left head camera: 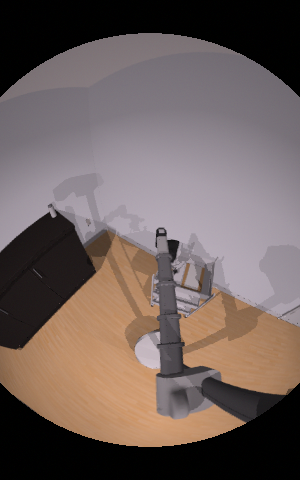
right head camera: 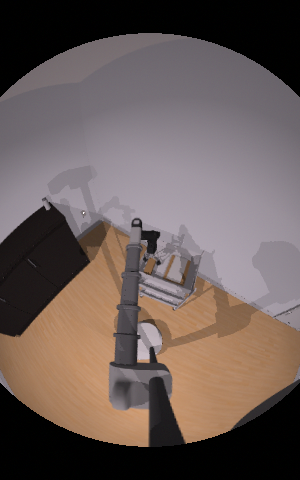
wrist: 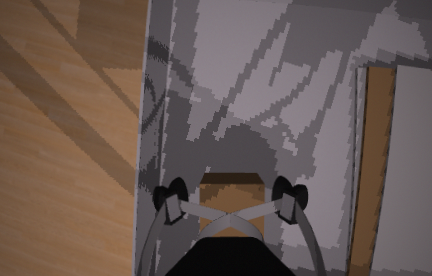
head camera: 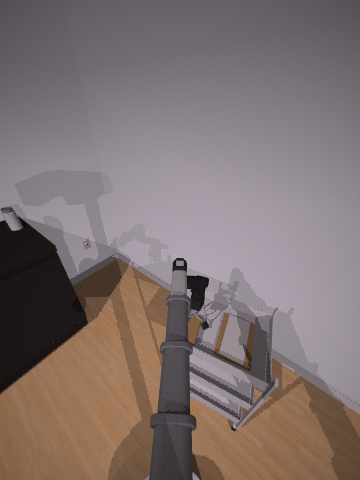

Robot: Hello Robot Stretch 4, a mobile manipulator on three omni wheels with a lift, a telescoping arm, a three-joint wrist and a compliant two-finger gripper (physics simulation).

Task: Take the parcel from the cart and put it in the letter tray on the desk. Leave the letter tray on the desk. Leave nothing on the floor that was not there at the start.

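Seen in the pictures: gripper, between the fingertips: (right head camera: pixel 151 262) (wrist: pixel 229 192) (head camera: pixel 194 324); robot's base, origin of its link: (left head camera: pixel 155 348) (right head camera: pixel 141 339).
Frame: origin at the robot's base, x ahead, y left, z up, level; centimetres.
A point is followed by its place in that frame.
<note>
The parcel, a small brown box (wrist: pixel 232 192) {z 68.7, x 63.2, y -9.4 cm} (right head camera: pixel 149 266) {z 68.7, x 55.8, y -7.4 cm} (head camera: pixel 194 331) {z 68.7, x 56.0, y -8.2 cm}, lies on the top shelf of the light grey cart (wrist: pixel 315 200) {z 63.5, x 58.4, y -16.8 cm} (head camera: pixel 262 345) {z 63.5, x 53.4, y -41.2 cm} (right head camera: pixel 192 272) {z 63.5, x 52.8, y -41.0 cm}, near one side edge. My gripper (wrist: pixel 229 192) {z 63.9, x 62.2, y -8.9 cm} (head camera: pixel 198 320) {z 63.9, x 62.2, y -8.9 cm} (right head camera: pixel 152 259) {z 63.9, x 62.2, y -8.9 cm} is open above it. In the wrist view the fingertips stand on either side of the parcel, with a gap on both sides. The gripper's body hides the parcel's near end. How high the fingertips are over the shelf is hard to tell. The desk and the letter tray cannot be made out in these views.
A larger brown object with a white top (head camera: pixel 236 340) {z 64.8, x 54.5, y -28.7 cm} (wrist: pixel 410 170) {z 64.8, x 58.5, y -26.4 cm} lies beside the parcel on the cart. A black cabinet (head camera: pixel 40 310) {z 47.4, x 77.3, y 89.5 cm} (left head camera: pixel 45 280) {z 55.0, x 49.3, y 109.3 cm} with a white can (head camera: pixel 12 219) {z 96.5, x 108.8, y 108.4 cm} (left head camera: pixel 52 210) {z 96.1, x 109.3, y 108.2 cm} stands at the left. Walls rise behind the cart. A dark shape (right head camera: pixel 275 407) shows at lower right.
</note>
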